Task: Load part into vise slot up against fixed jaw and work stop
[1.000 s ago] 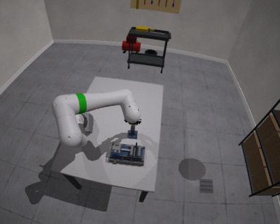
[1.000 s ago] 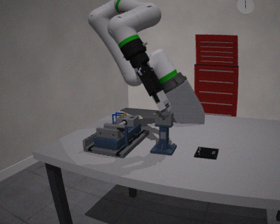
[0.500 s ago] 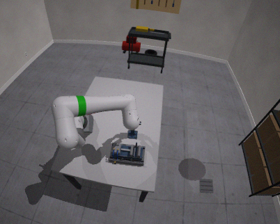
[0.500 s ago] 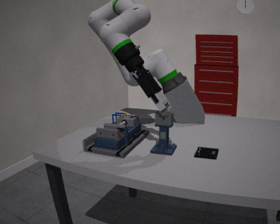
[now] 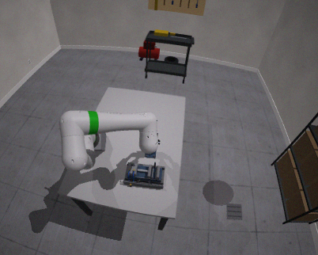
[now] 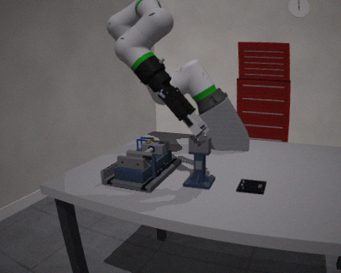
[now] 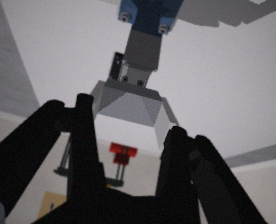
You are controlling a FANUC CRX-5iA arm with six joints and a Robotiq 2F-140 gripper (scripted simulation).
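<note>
My hand is 2 cm to the right of the part and 2 cm above it. The rest, counted from my hand: air cylinder rod: 20 cm to the right, 13 cm below; then blue work stop: 7 cm ahead, 12 cm to the right, 15 cm below; then black infeed plate: 4 cm behind, 19 cm to the left, 20 cm below.
</note>
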